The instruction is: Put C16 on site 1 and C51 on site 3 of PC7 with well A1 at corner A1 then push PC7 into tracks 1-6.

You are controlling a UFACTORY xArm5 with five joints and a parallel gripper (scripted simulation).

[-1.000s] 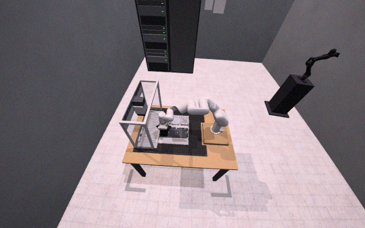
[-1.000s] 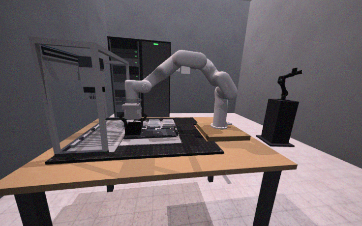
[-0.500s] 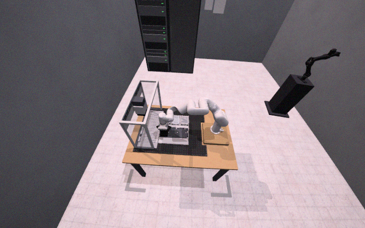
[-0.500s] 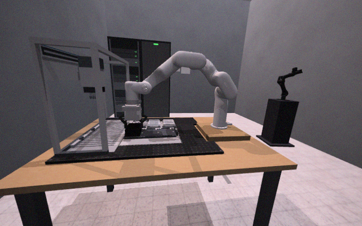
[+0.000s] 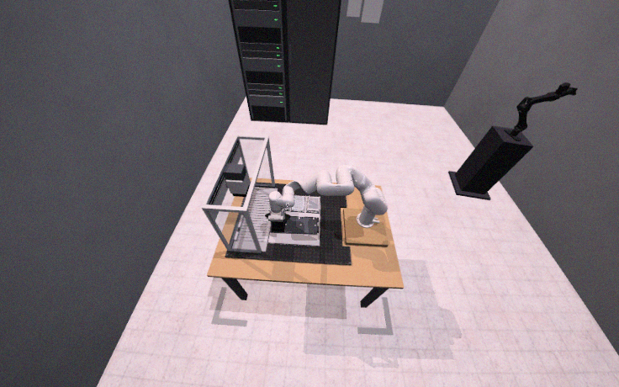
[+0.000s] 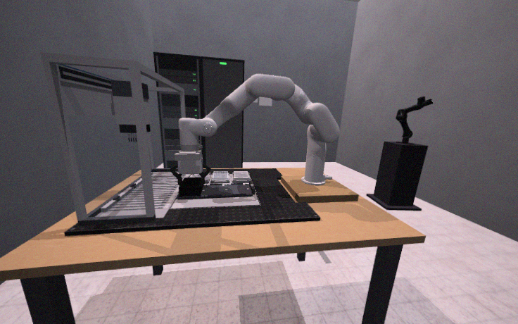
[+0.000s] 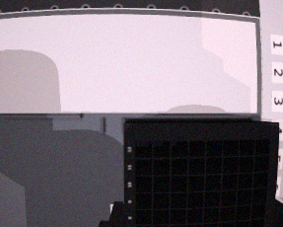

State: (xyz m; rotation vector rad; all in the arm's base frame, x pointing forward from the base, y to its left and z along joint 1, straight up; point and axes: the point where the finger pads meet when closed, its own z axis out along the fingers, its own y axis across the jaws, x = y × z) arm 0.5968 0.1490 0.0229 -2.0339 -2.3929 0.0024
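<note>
Right now my hand is 110 mm past the grey plate carrier PC7, 30 mm above it and 20 mm to the left of it. From my hand the other things lie so: post (230 mm to the left, 200 mm above, 60 mm ahead); 96-well plate C15 (200 mm to the right, 90 mm behind, 30 mm below).
</note>
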